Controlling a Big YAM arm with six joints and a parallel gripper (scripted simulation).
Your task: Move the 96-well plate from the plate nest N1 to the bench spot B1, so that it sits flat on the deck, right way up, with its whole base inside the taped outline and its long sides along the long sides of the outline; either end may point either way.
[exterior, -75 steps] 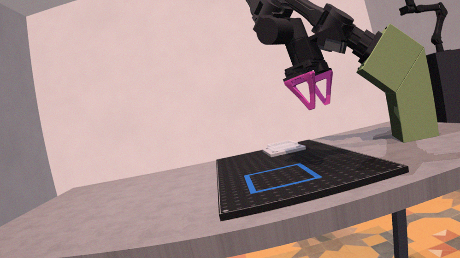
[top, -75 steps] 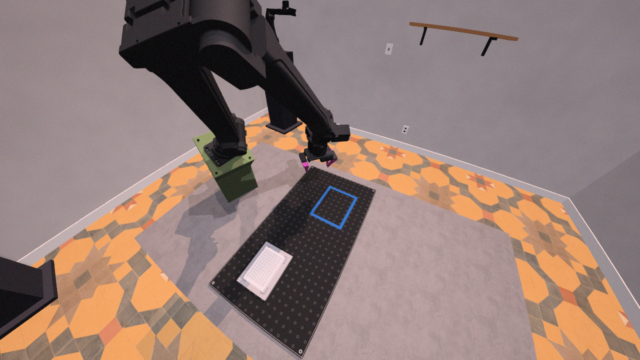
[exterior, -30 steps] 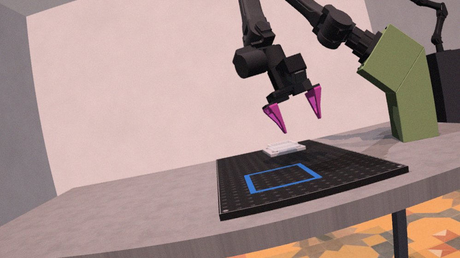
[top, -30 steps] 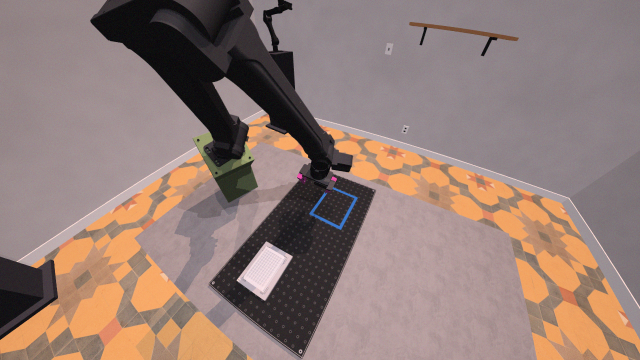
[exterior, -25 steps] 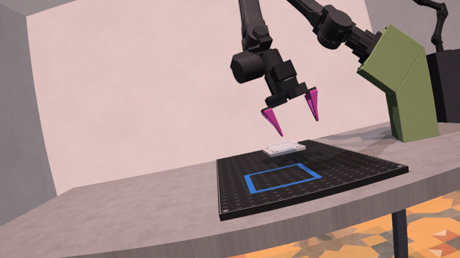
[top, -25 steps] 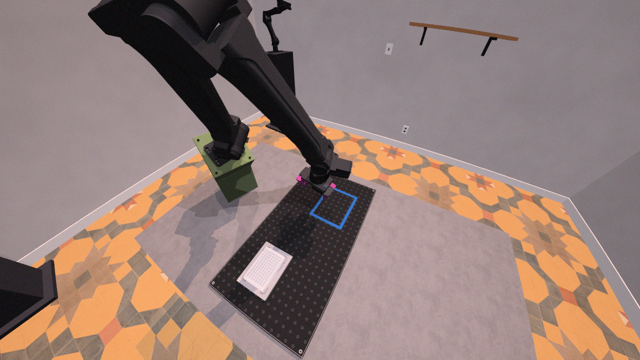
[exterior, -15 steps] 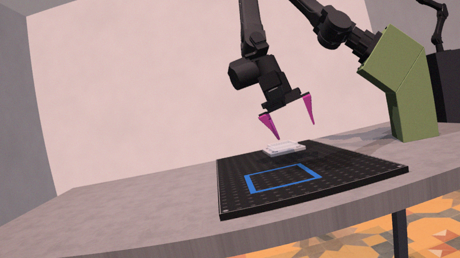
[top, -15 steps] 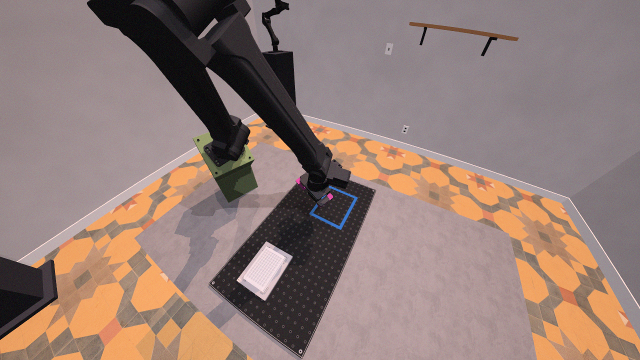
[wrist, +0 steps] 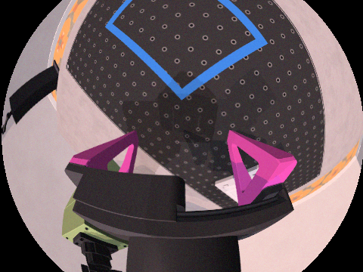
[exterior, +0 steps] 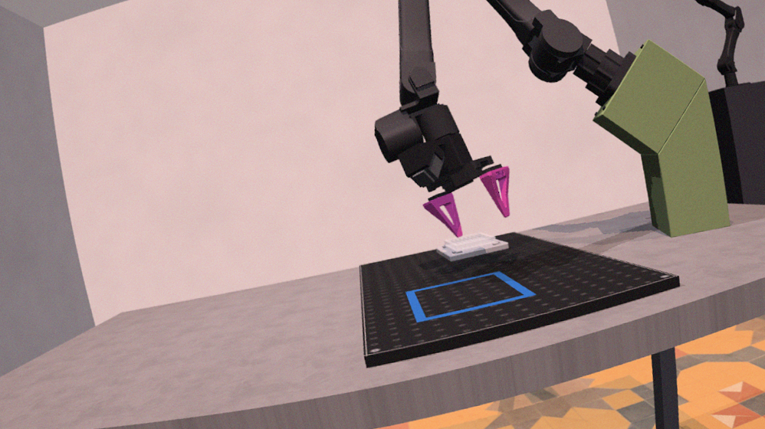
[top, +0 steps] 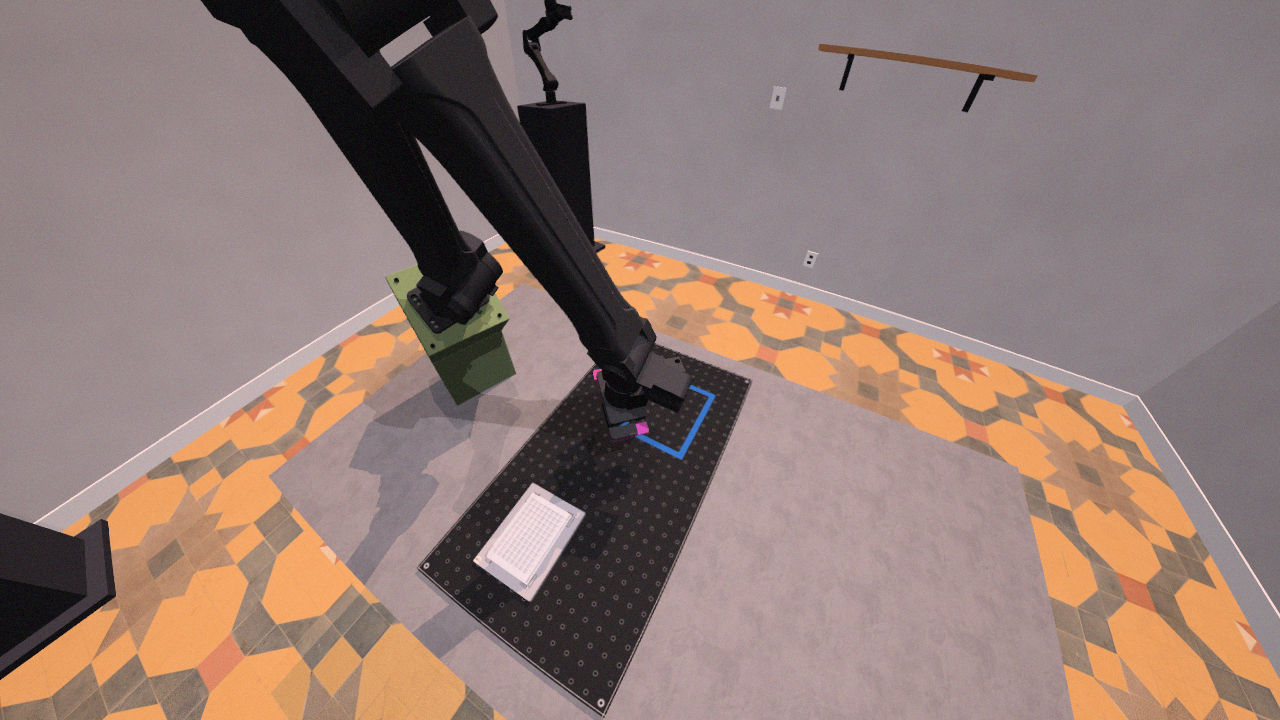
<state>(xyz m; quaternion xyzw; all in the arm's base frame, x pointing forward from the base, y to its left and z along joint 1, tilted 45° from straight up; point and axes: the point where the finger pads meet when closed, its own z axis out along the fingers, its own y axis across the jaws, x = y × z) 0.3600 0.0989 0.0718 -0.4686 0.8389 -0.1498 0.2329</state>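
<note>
The white 96-well plate is 25 cm to the right of my hand, 6 cm below it and 1 cm ahead of it. The rest, counted from my hand: grey plate nest N1: 25 cm to the right, 8 cm below, 1 cm ahead.
</note>
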